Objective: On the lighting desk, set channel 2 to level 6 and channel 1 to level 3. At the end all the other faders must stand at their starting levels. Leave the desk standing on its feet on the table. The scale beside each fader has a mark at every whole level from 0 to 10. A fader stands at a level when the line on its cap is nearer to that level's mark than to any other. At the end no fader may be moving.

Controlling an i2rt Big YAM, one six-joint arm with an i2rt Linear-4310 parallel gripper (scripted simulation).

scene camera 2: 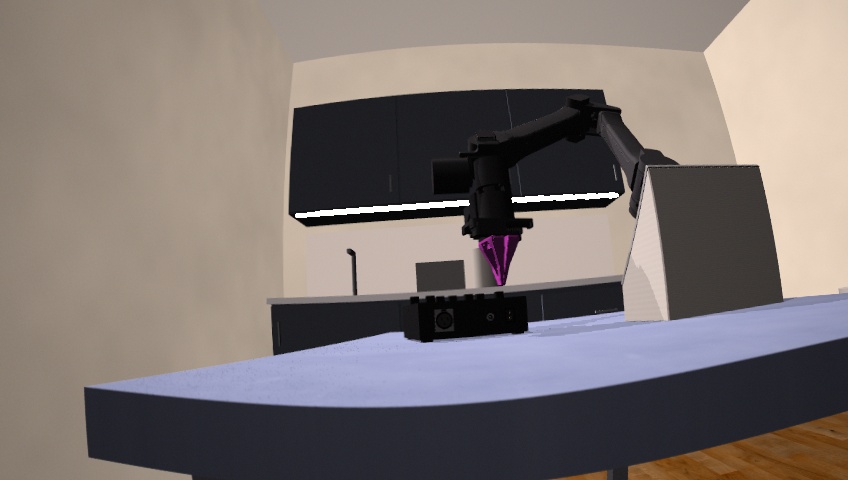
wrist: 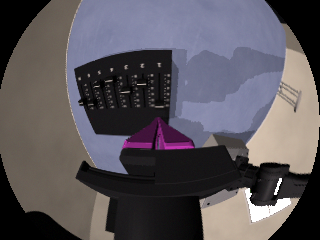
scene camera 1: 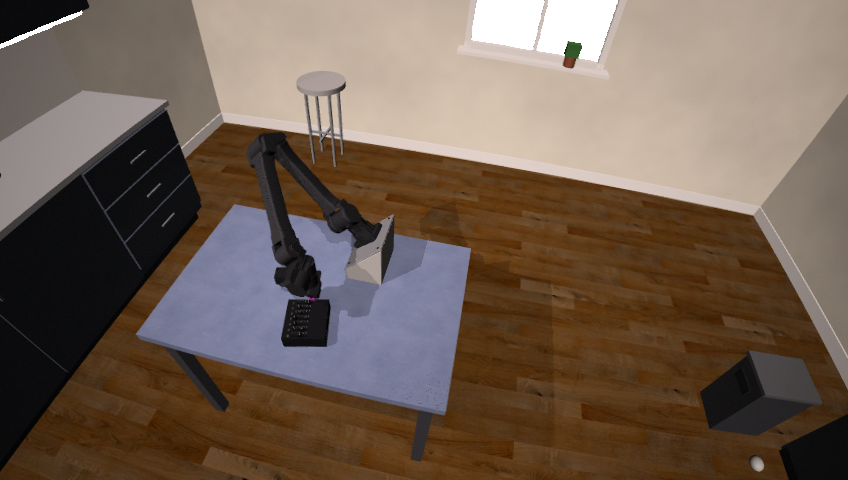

Labels:
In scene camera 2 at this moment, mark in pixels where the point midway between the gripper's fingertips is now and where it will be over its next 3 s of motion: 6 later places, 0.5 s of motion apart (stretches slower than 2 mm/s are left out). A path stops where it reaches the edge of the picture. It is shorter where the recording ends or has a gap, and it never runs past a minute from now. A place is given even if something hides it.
My gripper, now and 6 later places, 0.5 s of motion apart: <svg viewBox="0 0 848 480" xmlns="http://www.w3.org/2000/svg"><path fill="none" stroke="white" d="M501 285L503 286L504 291L504 293L504 294L504 294L502 294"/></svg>

